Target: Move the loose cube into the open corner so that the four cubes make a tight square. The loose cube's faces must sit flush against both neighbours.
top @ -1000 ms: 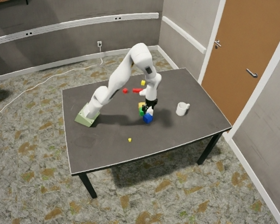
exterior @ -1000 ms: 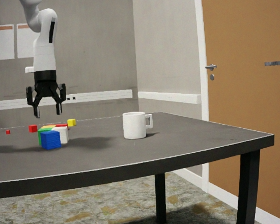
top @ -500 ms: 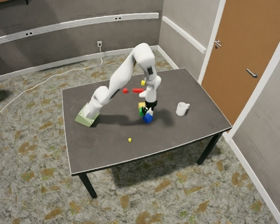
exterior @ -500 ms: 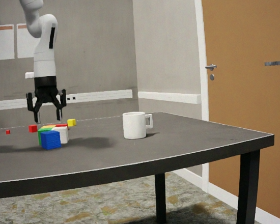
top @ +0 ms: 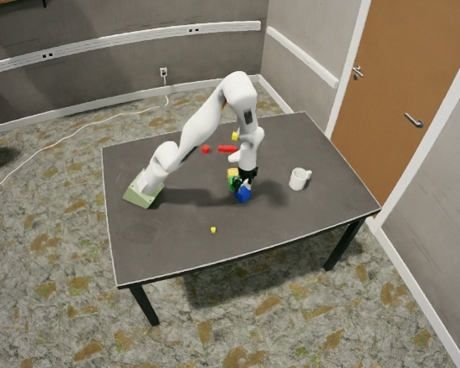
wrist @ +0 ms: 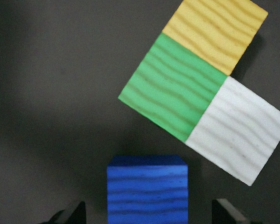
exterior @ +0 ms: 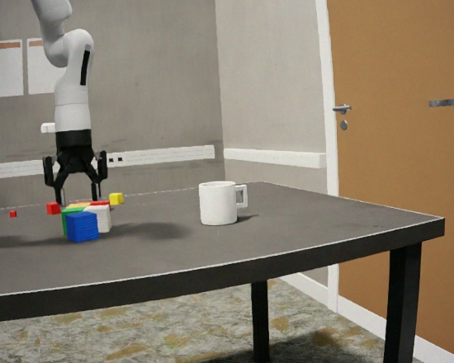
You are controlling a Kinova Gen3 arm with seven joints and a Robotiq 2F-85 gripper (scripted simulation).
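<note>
The blue cube is 6 cm below my hand. Round my hand: white mug: 30 cm ahead, 7 cm to the right, 5 cm below; then tiny yellow cube: 22 cm behind, 10 cm to the right, 8 cm below; then red bar: 12 cm ahead, 32 cm to the left, 7 cm below.
</note>
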